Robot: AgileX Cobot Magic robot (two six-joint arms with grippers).
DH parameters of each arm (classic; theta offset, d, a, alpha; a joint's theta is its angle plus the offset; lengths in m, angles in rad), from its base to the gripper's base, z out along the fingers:
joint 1: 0 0.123 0 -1.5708
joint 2: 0.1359 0 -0.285 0
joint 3: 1.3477 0 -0.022 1.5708
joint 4: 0 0.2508 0 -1.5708
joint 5: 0 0 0.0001 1.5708
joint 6: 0 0.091 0 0
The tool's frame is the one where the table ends.
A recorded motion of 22 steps. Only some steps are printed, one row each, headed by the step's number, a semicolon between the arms.
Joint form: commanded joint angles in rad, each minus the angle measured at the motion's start. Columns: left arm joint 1, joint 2, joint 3, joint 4, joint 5, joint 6; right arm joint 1, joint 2, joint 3, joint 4, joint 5, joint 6.
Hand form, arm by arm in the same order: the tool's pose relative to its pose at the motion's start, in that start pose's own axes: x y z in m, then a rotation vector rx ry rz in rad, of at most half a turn. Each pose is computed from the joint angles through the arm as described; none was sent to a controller.
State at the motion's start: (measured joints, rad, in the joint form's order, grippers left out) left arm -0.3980 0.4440 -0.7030 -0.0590 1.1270 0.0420; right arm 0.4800 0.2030 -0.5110 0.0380 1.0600 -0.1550
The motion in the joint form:
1: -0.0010 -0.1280 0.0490 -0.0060 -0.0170 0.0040; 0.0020 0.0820 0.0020 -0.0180 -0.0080 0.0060
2: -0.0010 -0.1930 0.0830 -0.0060 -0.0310 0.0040; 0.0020 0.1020 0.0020 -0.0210 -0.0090 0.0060
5: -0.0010 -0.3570 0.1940 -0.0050 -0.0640 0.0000; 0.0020 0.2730 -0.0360 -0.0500 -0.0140 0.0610
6: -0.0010 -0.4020 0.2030 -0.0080 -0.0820 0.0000; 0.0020 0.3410 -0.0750 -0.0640 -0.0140 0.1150
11: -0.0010 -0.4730 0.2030 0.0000 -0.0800 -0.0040; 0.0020 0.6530 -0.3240 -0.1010 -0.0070 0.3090
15: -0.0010 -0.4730 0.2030 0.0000 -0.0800 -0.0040; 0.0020 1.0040 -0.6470 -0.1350 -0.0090 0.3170
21: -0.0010 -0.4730 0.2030 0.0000 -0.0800 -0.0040; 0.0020 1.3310 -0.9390 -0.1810 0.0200 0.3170
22: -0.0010 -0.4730 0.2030 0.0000 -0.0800 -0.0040; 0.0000 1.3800 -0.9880 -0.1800 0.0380 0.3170
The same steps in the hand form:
1: 0.0202 -0.0013 -0.0098 0.0041 -0.0961 0.0064; -0.0057 -0.0026 0.0120 0.0036 0.0775 -0.0020
2: 0.0315 -0.0016 -0.0112 0.0030 -0.1410 0.0081; -0.0070 -0.0031 0.0149 0.0036 0.0967 -0.0032
5: 0.0624 -0.0015 -0.0043 0.0003 -0.2268 0.0072; -0.0244 -0.0084 0.0340 0.0153 0.2267 0.0374
6: 0.0668 -0.0019 -0.0075 0.0019 -0.2809 0.0080; -0.0364 -0.0112 0.0387 0.0299 0.2562 0.0828
11: 0.0749 -0.0018 -0.0151 -0.0057 -0.3495 0.0107; -0.1060 -0.0245 0.0637 0.0838 0.3230 0.2519
15: 0.0749 -0.0018 -0.0151 -0.0057 -0.3495 0.0107; -0.1850 -0.0396 0.1157 0.1111 0.3484 0.2370
21: 0.0749 -0.0018 -0.0151 -0.0057 -0.3495 0.0107; -0.2341 -0.0524 0.1885 0.1473 0.4119 0.2065
22: 0.0749 -0.0018 -0.0151 -0.0057 -0.3495 0.0107; -0.2396 -0.0542 0.1998 0.1489 0.4300 0.2095

